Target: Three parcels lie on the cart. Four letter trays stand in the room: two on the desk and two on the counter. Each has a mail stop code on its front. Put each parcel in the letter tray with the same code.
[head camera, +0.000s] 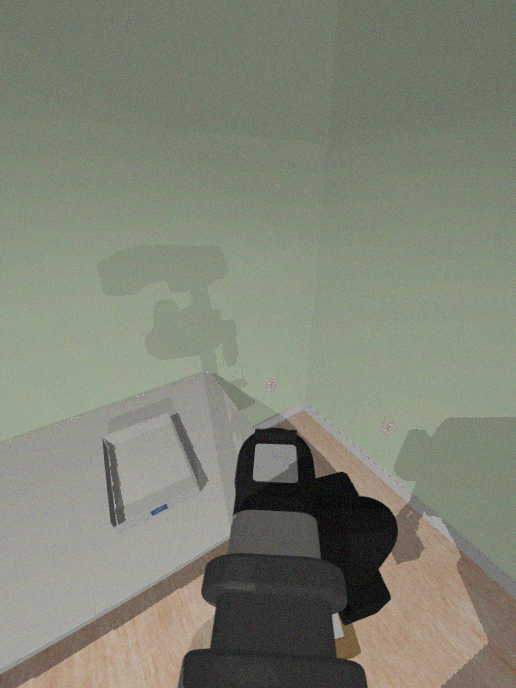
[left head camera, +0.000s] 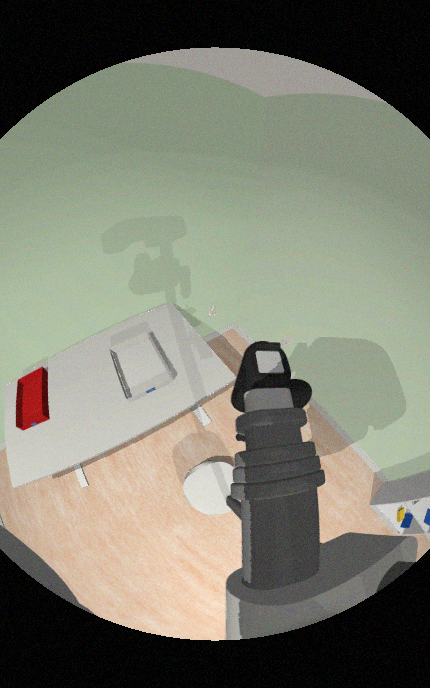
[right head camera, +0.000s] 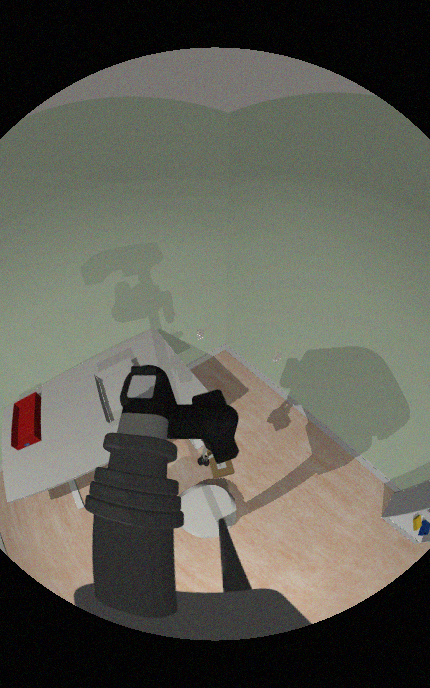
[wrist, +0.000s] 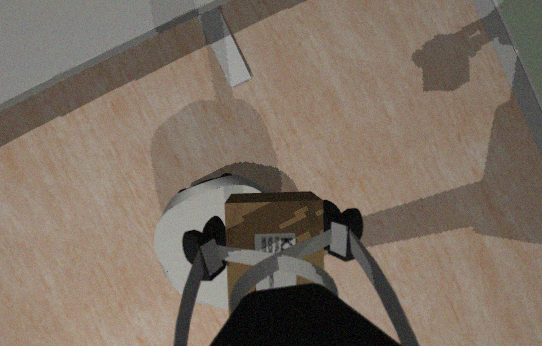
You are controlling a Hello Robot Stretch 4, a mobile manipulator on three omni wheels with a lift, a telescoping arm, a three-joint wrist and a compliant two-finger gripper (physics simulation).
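There's a spot on a desk (wrist: 48,48) in the wrist view, and on the head camera the desk (head camera: 175,550) shows that same spot.
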